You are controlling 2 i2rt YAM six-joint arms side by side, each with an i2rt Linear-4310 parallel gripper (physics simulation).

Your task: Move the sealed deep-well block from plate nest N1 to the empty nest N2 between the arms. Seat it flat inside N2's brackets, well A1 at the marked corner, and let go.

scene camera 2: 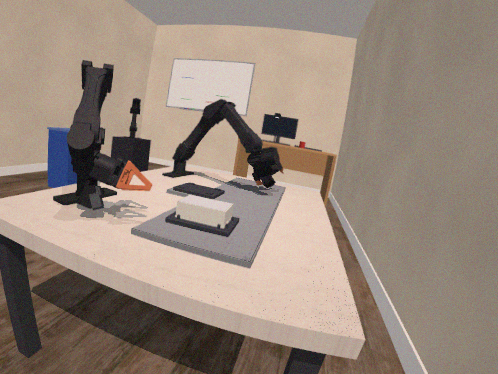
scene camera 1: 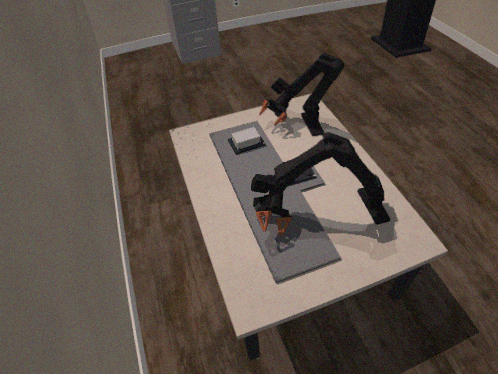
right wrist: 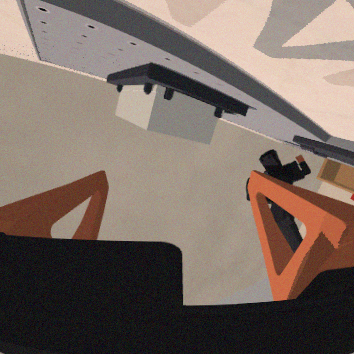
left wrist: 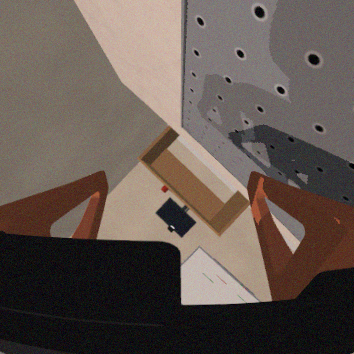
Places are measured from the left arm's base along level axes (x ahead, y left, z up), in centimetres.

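Pixels of known places: left gripper, fingertip midpoint: (scene camera 2: 274,177) (scene camera 1: 272,233) (right wrist: 288,161) (left wrist: 177,178); right gripper, fingertip midpoint: (scene camera 2: 151,188) (scene camera 1: 266,119) (right wrist: 177,178); left arm's base, origin of the base link: (scene camera 2: 178,174) (scene camera 1: 373,205); right arm's base, origin of the base link: (scene camera 1: 312,124).
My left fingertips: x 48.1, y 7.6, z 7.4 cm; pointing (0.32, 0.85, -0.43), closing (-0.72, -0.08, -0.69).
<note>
For each thing: its top centre in the pictures, then the offset to it from my left fingertips. Level surfaces: height alone.
- white deep-well block, middle of its top: (right wrist: 157,127) (scene camera 2: 206,202) (scene camera 1: 245,134) dx -2.6, dy -61.6, dz -0.8 cm
- black plate nest N1, middle of its top: (right wrist: 163,103) (scene camera 2: 204,214) (scene camera 1: 246,139) dx -2.6, dy -61.6, dz -4.0 cm
- empty black nest N2, middle of its top: (right wrist: 343,162) (scene camera 2: 199,187) (scene camera 1: 294,170) dx -20.0, dy -34.1, dz -4.4 cm
- grey perforated board, its level: dz -6.2 cm
- pale table, its level: dz -7.4 cm
The white deep-well block (scene camera 1: 246,136) (scene camera 2: 204,211) (right wrist: 167,112) sits in the black plate nest N1 (scene camera 1: 248,149) (scene camera 2: 228,230) (right wrist: 197,91) on the grey board. The empty black nest N2 (scene camera 2: 198,190) (scene camera 1: 306,175) lies farther along the board, partly hidden by the left arm in scene camera 1. My right gripper (scene camera 1: 272,119) (right wrist: 177,178) is open and empty, above the table beside the board, apart from the block. My left gripper (scene camera 1: 273,230) (left wrist: 177,178) is open and empty above the board's far end from N1. The marked corner is too small to make out.
The grey perforated board (scene camera 1: 310,250) (scene camera 2: 200,245) (left wrist: 235,30) lies on the pale table (scene camera 1: 215,250) (scene camera 2: 295,280). The left forearm reaches over the board beside N2. A desk with a monitor (scene camera 2: 280,126), a whiteboard and a blue cabinet stand off the table.
</note>
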